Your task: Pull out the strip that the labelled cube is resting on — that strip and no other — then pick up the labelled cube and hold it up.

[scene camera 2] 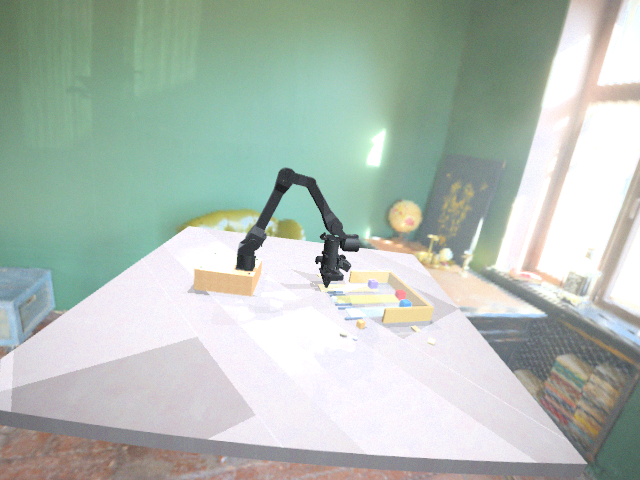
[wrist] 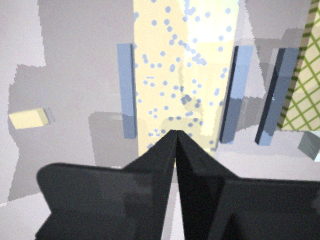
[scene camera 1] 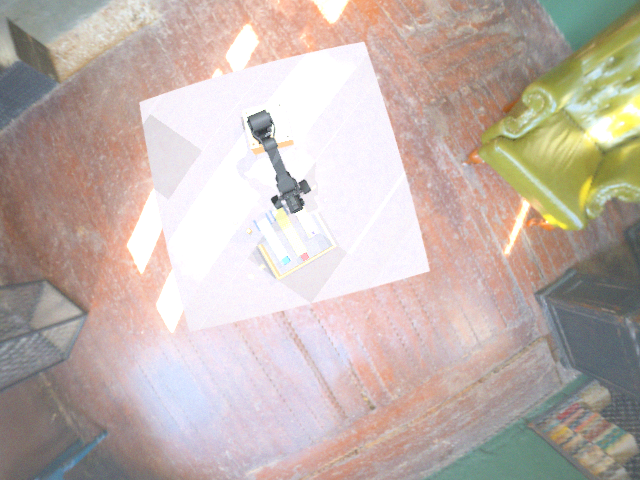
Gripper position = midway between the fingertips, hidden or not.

Observation:
I see my gripper (scene camera 2: 326,287).
My gripper shows as well in the wrist view (wrist: 176,135).

